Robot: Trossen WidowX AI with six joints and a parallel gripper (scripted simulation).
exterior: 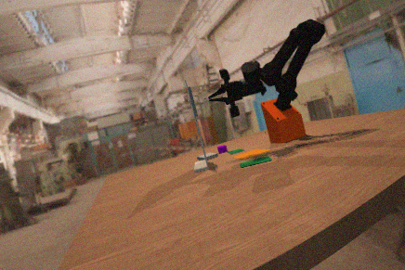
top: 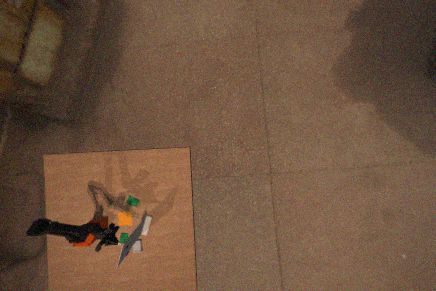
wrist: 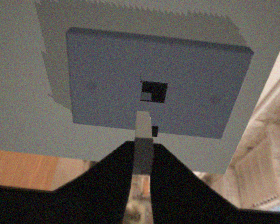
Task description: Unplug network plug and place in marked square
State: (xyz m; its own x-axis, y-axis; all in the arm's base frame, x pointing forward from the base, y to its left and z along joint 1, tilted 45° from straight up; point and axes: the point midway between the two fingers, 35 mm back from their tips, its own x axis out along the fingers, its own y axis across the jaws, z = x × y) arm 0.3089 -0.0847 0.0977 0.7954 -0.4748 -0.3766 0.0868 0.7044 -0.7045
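Now: the orange marked square 100 mm behind my gripper tip, 40 mm to the left of it and 250 mm below it. From my gripper tip the other things lie so: grey network plug: 10 mm ahead; then purple block: 120 mm behind, 240 mm to the right, 240 mm below; then thin upright panel: 70 mm ahead, 30 mm to the right, 100 mm below.
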